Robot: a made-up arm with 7 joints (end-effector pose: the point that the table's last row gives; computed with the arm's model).
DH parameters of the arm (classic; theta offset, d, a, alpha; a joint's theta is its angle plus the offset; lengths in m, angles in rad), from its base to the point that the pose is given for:
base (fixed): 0 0 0 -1.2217
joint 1: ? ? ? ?
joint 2: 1.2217 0 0 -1.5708
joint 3: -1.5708 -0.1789 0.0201 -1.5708
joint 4: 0 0 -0.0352 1.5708
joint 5: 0 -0.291 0 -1.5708
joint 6: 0 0 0 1.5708
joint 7: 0 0 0 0
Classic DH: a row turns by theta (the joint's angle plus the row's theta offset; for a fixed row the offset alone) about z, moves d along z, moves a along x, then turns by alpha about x.
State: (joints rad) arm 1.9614 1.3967 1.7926 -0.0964 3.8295 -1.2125 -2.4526
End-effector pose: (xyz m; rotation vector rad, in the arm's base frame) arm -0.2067 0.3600 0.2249 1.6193 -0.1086 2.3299
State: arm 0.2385 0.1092 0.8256 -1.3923 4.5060 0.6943 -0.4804
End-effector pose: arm 0.1246 0.2617 -0.2765 1.5184 0.8060 -0.7466
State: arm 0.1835 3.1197 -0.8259 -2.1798 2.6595 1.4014 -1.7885
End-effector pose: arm 0.1794 0.2175 0.0049 -0.4486 0.7012 -1.0376
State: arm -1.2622 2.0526 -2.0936 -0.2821 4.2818 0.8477 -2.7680
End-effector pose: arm -0.0142 0.4539 0.1325 1.4972 -1.2171 -0.3326
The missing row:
joint 1: 1.5708 0 0 1.5708
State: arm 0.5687 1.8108 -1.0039 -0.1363 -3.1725 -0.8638 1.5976
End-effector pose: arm -0.0276 0.4620 0.0958 -0.0568 2.9964 -0.9053
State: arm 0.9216 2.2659 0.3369 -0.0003 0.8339 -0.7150 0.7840
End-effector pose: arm 0.1147 0.3811 0.2503 1.4221 -1.4935 -0.4101
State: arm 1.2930 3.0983 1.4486 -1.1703 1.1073 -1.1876 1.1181
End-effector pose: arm 0.3979 -0.1466 0.0304 -1.7427 -1.4395 -1.0758
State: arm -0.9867 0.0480 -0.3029 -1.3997 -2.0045 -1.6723 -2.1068
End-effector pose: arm 0.3458 -0.1934 0.0527 -0.7603 0.1486 0.0265
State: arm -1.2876 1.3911 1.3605 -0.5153 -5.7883 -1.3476 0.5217
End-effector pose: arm 0.1177 0.4281 0.1501 -0.3001 1.6751 -0.6623
